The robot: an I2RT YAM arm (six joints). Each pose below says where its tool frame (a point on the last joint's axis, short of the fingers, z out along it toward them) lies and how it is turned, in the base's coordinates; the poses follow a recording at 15 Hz.
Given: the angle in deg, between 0 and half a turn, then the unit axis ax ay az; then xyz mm.
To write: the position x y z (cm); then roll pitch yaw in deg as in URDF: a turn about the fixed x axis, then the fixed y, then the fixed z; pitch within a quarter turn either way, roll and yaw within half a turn. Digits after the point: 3 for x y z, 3 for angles.
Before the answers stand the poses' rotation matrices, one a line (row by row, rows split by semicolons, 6 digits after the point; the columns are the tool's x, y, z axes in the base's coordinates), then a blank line. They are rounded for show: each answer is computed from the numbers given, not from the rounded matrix.
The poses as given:
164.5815, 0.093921, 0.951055, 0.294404, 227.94, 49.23, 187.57
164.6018, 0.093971, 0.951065, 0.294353, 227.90, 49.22, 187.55
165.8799, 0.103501, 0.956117, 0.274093, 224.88, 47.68, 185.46
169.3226, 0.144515, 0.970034, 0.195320, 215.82, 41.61, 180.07
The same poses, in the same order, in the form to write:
-0.946685 0.097161 0.307161; 0.253706 0.812447 0.524941; -0.198548 0.574882 -0.793782
-0.946760 0.097379 0.306861; 0.253695 0.812478 0.524897; -0.198204 0.574801 -0.793926
-0.948685 0.128062 0.289131; 0.261795 0.830915 0.490963; -0.177369 0.541462 -0.821802
-0.941278 0.241753 0.235692; 0.314130 0.882953 0.348878; -0.123762 0.402429 -0.907047

22.794, 4.923, 18.757, 144.087, 11.452, 164.998
22.790, 4.922, 18.755, 144.096, 11.432, 164.999
22.488, 4.768, 18.546, 146.620, 10.217, 164.573
21.582, 4.161, 18.007, 156.075, 7.109, 161.545

